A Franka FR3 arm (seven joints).
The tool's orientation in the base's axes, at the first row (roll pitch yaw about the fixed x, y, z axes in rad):
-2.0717 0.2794 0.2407
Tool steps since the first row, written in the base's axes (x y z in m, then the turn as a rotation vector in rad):
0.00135 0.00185 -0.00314 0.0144 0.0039 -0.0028
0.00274 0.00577 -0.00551 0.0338 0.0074 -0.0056
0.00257 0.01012 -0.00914 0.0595 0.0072 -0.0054
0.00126 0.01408 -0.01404 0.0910 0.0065 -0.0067
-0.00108 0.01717 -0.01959 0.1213 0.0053 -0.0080
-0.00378 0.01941 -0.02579 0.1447 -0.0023 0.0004
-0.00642 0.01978 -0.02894 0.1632 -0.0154 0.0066
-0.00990 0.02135 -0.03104 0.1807 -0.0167 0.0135
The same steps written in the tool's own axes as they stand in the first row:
0.00255 0.00152 0.00251 0.0151 -0.0014 -0.0004
0.00540 0.00129 0.00635 0.0348 -0.0032 -0.0028
0.00724 0.00209 0.01165 0.0587 -0.0064 -0.0117
0.00827 0.00431 0.01761 0.0883 -0.0087 -0.0223
0.00833 0.00765 0.02349 0.1167 -0.0106 -0.0329
0.00803 0.01203 0.02910 0.1344 -0.0166 -0.0509
0.00652 0.01481 0.03175 0.1470 -0.0172 -0.0708
0.00421 0.01618 0.03518 0.1611 -0.0244 -0.0810

